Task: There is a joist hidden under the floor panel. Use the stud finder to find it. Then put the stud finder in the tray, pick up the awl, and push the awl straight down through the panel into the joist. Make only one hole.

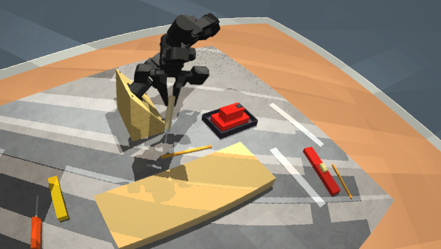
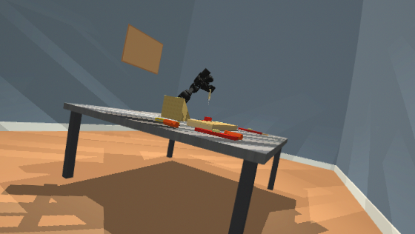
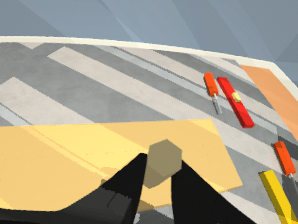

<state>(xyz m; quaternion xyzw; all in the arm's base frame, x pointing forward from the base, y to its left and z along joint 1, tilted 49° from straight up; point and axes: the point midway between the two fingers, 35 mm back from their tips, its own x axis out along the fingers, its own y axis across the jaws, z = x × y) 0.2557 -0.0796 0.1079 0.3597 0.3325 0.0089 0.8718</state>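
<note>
Now: the awl 50 mm below my gripper tip, 10 mm to the right of it and 10 mm ahead of it. The rest, counted from my gripper tip: dark tray: 310 mm to the left, 250 mm below, 160 mm behind; yellow bar: 390 mm to the right, 250 mm below, 20 mm behind; stud finder: 320 mm to the left, 210 mm below, 160 mm behind.
</note>
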